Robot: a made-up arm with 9 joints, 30 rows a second.
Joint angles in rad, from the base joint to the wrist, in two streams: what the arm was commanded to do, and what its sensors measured. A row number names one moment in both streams.
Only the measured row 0 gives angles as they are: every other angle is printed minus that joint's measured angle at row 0.
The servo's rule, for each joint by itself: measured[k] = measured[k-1] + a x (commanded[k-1-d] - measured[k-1]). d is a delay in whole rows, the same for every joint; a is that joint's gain. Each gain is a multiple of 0.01, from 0.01 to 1. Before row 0 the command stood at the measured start. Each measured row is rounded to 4 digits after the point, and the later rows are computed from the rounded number. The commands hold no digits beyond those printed.
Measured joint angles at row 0:
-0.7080, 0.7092, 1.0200, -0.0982, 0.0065, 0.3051, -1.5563, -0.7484, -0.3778
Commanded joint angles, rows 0 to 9:
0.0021, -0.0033, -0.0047, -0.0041, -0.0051, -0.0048, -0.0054, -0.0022, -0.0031
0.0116, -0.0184, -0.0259, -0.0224, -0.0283, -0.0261, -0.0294, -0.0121, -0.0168
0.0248, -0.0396, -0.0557, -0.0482, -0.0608, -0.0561, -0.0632, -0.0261, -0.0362
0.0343, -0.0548, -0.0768, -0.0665, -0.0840, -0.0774, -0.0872, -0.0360, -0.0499
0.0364, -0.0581, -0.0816, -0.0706, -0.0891, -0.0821, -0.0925, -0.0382, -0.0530
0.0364, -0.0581, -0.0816, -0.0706, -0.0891, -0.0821, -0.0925, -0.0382, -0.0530
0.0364, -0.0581, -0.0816, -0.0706, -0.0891, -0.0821, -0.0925, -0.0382, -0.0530
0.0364, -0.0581, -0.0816, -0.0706, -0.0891, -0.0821, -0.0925, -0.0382, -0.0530
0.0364, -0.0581, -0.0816, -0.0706, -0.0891, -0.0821, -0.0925, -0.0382, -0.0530
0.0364, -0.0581, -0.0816, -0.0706, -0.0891, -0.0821, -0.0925, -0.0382, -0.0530
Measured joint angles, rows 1 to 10:
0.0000, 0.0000, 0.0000, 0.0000, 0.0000, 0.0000, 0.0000, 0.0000, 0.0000
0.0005, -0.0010, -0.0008, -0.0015, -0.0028, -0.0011, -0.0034, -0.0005, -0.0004
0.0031, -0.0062, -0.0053, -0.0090, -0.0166, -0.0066, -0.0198, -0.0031, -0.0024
0.0081, -0.0162, -0.0144, -0.0231, -0.0405, -0.0175, -0.0471, -0.0082, -0.0065
0.0141, -0.0278, -0.0256, -0.0387, -0.0640, -0.0307, -0.0724, -0.0143, -0.0117
0.0192, -0.0369, -0.0357, -0.0502, -0.0776, -0.0420, -0.0851, -0.0196, -0.0167
0.0232, -0.0433, -0.0440, -0.0575, -0.0838, -0.0508, -0.0898, -0.0237, -0.0211
0.0262, -0.0477, -0.0508, -0.0622, -0.0867, -0.0577, -0.0915, -0.0269, -0.0249
0.0285, -0.0508, -0.0563, -0.0652, -0.0880, -0.0631, -0.0921, -0.0294, -0.0283
0.0303, -0.0530, -0.0609, -0.0671, -0.0886, -0.0673, -0.0924, -0.0313, -0.0313
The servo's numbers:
d 1
a 0.23 0.30 0.18 0.36 0.54 0.22 0.63 0.22 0.12

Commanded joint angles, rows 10 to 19:
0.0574, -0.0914, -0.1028, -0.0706, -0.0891, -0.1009, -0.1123, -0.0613, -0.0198
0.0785, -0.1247, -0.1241, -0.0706, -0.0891, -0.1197, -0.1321, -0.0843, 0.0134
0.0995, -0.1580, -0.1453, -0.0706, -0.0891, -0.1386, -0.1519, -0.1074, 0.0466
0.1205, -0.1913, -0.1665, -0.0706, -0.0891, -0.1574, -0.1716, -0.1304, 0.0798
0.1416, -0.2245, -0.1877, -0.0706, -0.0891, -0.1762, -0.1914, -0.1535, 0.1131
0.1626, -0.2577, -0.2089, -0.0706, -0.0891, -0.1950, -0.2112, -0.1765, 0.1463
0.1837, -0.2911, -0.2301, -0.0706, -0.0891, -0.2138, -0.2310, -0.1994, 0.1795
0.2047, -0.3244, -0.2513, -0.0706, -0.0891, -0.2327, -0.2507, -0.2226, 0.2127
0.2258, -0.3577, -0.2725, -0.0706, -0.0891, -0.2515, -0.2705, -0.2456, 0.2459
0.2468, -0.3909, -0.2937, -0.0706, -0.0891, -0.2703, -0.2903, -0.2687, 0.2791
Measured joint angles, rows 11 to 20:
0.0317, -0.0545, -0.0646, -0.0684, -0.0889, -0.0706, -0.0925, -0.0328, -0.0339
0.0376, -0.0656, -0.0715, -0.0692, -0.0890, -0.0773, -0.1050, -0.0391, -0.0322
0.0470, -0.0833, -0.0810, -0.0697, -0.0891, -0.0866, -0.1221, -0.0490, -0.0267
0.0591, -0.1057, -0.0926, -0.0700, -0.0891, -0.0980, -0.1409, -0.0618, -0.0179
0.0732, -0.1314, -0.1059, -0.0702, -0.0891, -0.1111, -0.1602, -0.0769, -0.0062
0.0889, -0.1593, -0.1206, -0.0703, -0.0891, -0.1254, -0.1799, -0.0938, 0.0081
0.1059, -0.1888, -0.1365, -0.0704, -0.0891, -0.1407, -0.1996, -0.1120, 0.0247
0.1238, -0.2195, -0.1533, -0.0705, -0.0891, -0.1568, -0.2194, -0.1312, 0.0433
0.1424, -0.2510, -0.1709, -0.0705, -0.0891, -0.1735, -0.2391, -0.1513, 0.0636
0.1616, -0.2830, -0.1892, -0.0705, -0.0891, -0.1907, -0.2589, -0.1720, 0.0855

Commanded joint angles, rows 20 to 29:
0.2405, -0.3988, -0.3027, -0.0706, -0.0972, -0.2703, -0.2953, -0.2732, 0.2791
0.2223, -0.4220, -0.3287, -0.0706, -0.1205, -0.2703, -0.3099, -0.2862, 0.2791
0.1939, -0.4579, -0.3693, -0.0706, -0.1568, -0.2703, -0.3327, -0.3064, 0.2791
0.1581, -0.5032, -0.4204, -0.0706, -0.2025, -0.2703, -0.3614, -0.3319, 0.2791
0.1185, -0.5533, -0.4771, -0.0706, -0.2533, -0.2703, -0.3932, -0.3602, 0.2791
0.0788, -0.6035, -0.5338, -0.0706, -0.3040, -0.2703, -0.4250, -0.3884, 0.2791
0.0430, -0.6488, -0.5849, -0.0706, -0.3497, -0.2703, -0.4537, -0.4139, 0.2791
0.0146, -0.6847, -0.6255, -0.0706, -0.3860, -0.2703, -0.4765, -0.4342, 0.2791
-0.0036, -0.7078, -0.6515, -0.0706, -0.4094, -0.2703, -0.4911, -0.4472, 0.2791
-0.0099, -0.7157, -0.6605, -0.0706, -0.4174, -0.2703, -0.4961, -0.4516, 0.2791
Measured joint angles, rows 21 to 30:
0.1812, -0.3154, -0.2080, -0.0705, -0.0891, -0.2082, -0.2787, -0.1933, 0.1087
0.1948, -0.3404, -0.2250, -0.0705, -0.0935, -0.2219, -0.2892, -0.2109, 0.1291
0.2011, -0.3649, -0.2437, -0.0705, -0.1081, -0.2325, -0.3022, -0.2275, 0.1471
0.1994, -0.3928, -0.2663, -0.0705, -0.1344, -0.2408, -0.3214, -0.2449, 0.1629
0.1899, -0.4259, -0.2940, -0.0705, -0.1712, -0.2473, -0.3466, -0.2640, 0.1768
0.1735, -0.4641, -0.3270, -0.0705, -0.2155, -0.2524, -0.3760, -0.2852, 0.1891
0.1517, -0.5059, -0.3642, -0.0705, -0.2633, -0.2563, -0.4069, -0.3079, 0.1999
0.1267, -0.5488, -0.4039, -0.0705, -0.3100, -0.2594, -0.4364, -0.3312, 0.2094
0.1009, -0.5896, -0.4438, -0.0705, -0.3510, -0.2618, -0.4617, -0.3539, 0.2178
0.0769, -0.6251, -0.4812, -0.0705, -0.3825, -0.2637, -0.4802, -0.3744, 0.2252

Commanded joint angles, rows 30 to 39:
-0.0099, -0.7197, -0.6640, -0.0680, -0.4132, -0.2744, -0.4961, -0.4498, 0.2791
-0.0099, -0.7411, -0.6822, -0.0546, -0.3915, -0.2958, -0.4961, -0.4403, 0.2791
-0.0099, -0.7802, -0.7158, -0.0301, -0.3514, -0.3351, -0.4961, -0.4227, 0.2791
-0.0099, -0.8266, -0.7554, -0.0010, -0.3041, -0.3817, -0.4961, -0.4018, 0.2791
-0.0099, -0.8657, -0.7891, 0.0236, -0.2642, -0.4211, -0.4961, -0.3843, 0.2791
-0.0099, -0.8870, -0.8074, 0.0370, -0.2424, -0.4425, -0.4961, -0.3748, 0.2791
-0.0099, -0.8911, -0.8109, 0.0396, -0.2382, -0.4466, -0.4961, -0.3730, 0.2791
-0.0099, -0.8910, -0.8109, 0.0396, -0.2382, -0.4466, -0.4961, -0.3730, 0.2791
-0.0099, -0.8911, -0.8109, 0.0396, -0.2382, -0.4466, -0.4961, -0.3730, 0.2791
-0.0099, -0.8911, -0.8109, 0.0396, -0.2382, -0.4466, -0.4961, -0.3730, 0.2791
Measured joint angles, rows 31 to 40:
0.0569, -0.6523, -0.5135, -0.0705, -0.4013, -0.2652, -0.4902, -0.3914, 0.2317
0.0415, -0.6725, -0.5406, -0.0696, -0.4077, -0.2672, -0.4939, -0.4042, 0.2374
0.0297, -0.6931, -0.5661, -0.0642, -0.3990, -0.2735, -0.4953, -0.4121, 0.2424
0.0206, -0.7192, -0.5930, -0.0519, -0.3733, -0.2871, -0.4958, -0.4144, 0.2468
0.0136, -0.7514, -0.6222, -0.0336, -0.3359, -0.3079, -0.4960, -0.4116, 0.2507
0.0082, -0.7857, -0.6522, -0.0130, -0.2972, -0.3328, -0.4961, -0.4056, 0.2541
0.0040, -0.8161, -0.6801, 0.0050, -0.2676, -0.3569, -0.4961, -0.3988, 0.2571
0.0008, -0.8386, -0.7036, 0.0175, -0.2517, -0.3766, -0.4961, -0.3931, 0.2597
-0.0017, -0.8543, -0.7229, 0.0255, -0.2444, -0.3920, -0.4961, -0.3887, 0.2620
-0.0036, -0.8653, -0.7387, 0.0306, -0.2411, -0.4040, -0.4961, -0.3852, 0.2641

